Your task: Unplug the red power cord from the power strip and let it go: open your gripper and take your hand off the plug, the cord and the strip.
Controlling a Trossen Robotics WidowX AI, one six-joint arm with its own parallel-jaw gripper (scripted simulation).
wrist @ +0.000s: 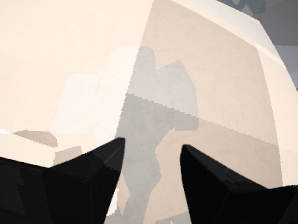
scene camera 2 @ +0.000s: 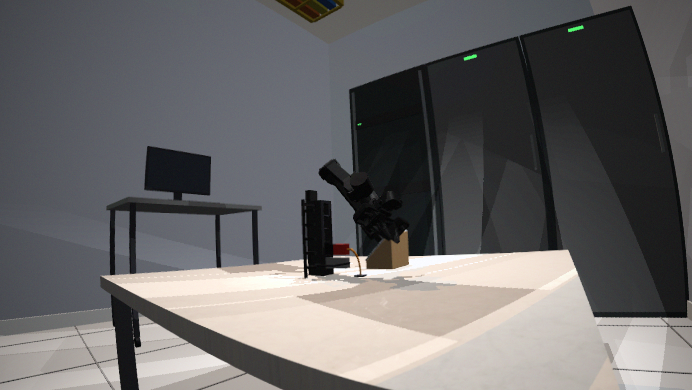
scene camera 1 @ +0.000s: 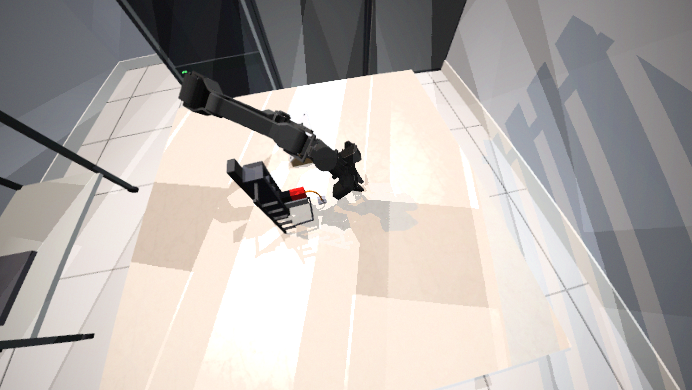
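Note:
Scene camera 2 shows my gripper (scene camera 2: pixel 394 241). Scene camera 1 shows the gripper (scene camera 1: pixel 362 186); the wrist view shows it (wrist: pixel 153 148) too.

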